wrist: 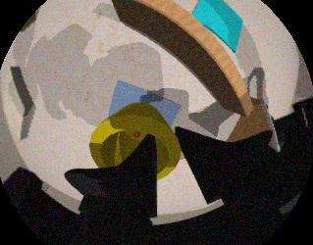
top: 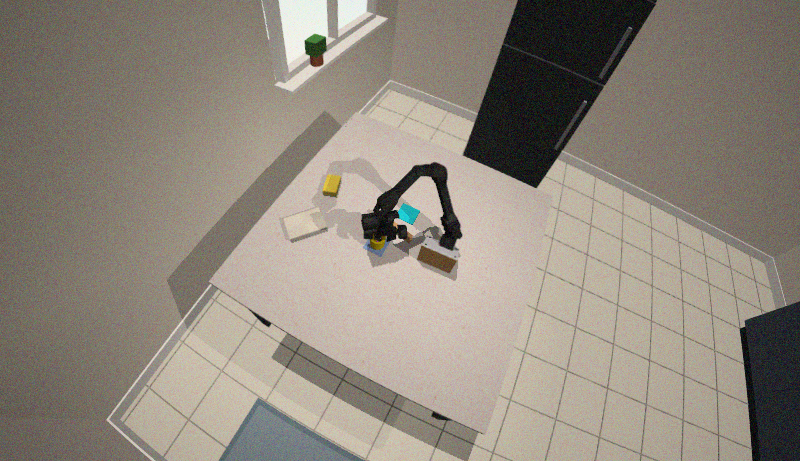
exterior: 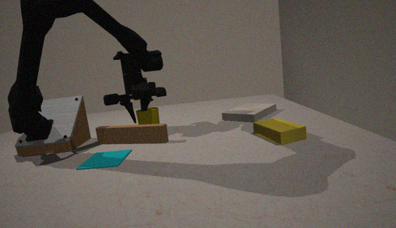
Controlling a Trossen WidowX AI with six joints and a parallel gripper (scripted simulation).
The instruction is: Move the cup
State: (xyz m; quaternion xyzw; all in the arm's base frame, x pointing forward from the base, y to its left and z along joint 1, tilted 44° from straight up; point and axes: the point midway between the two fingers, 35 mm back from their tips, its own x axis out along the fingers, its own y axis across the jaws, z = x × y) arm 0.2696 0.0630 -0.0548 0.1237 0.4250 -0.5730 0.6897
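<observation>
The cyan pad lies 4 cm behind my gripper tip, 21 cm to the right of it and 4 cm below it. From my gripper tip the other things lie so: wooden bar 10 cm to the right, 2 cm below; yellow cup 2 cm ahead, 1 cm to the left.
</observation>
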